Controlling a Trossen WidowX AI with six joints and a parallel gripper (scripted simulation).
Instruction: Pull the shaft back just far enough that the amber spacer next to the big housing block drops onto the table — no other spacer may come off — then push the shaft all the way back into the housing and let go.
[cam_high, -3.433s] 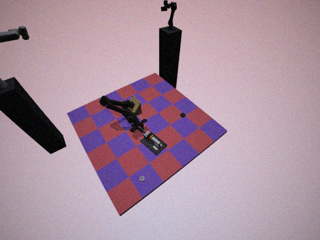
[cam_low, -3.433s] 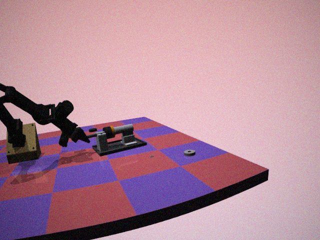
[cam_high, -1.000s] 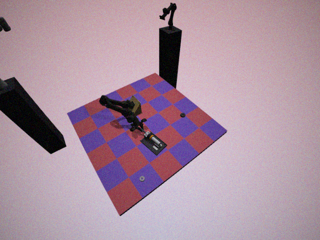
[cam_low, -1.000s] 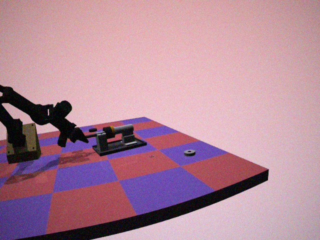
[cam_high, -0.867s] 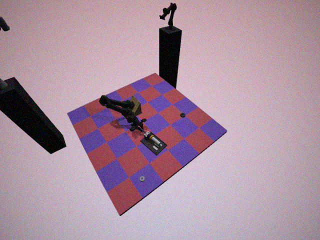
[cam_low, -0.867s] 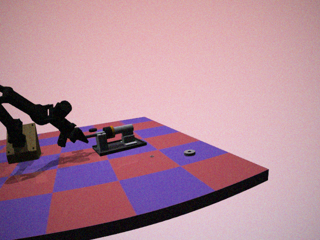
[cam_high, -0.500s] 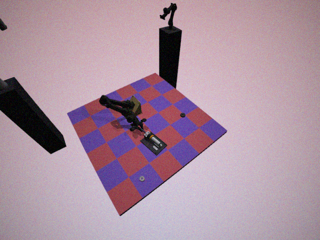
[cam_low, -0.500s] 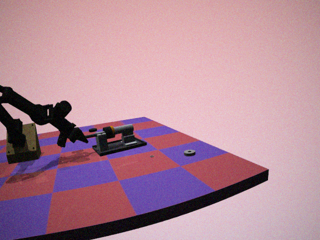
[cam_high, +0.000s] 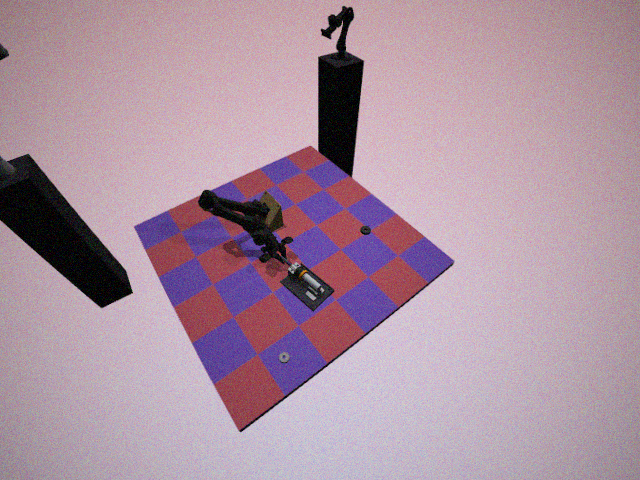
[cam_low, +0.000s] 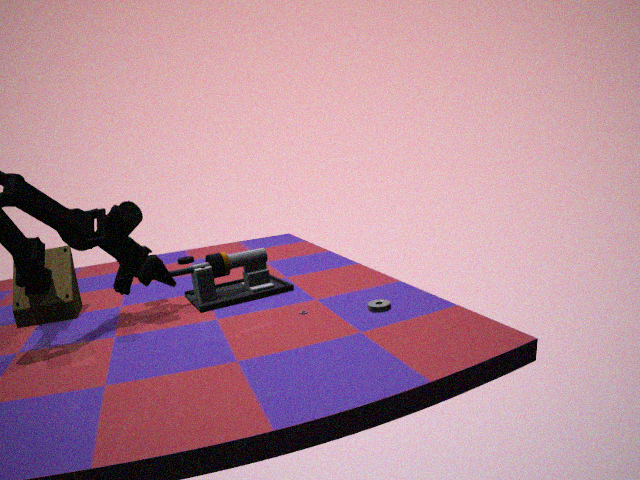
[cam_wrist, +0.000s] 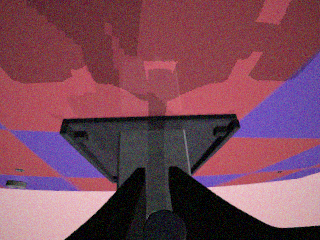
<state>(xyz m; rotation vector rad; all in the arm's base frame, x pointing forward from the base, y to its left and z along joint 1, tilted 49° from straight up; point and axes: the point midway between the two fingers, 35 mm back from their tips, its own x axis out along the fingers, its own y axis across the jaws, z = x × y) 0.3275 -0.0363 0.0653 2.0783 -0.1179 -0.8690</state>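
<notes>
My gripper tip is 5 cm short of the thin dark shaft, 2 cm below it and 1 cm to the right of it. The rest, counted from my gripper tip: grey ring (39 cm ahead, 24 cm to the right, 5 cm below); then amber spacer (12 cm ahead, 3 cm to the left, 2 cm above).
</notes>
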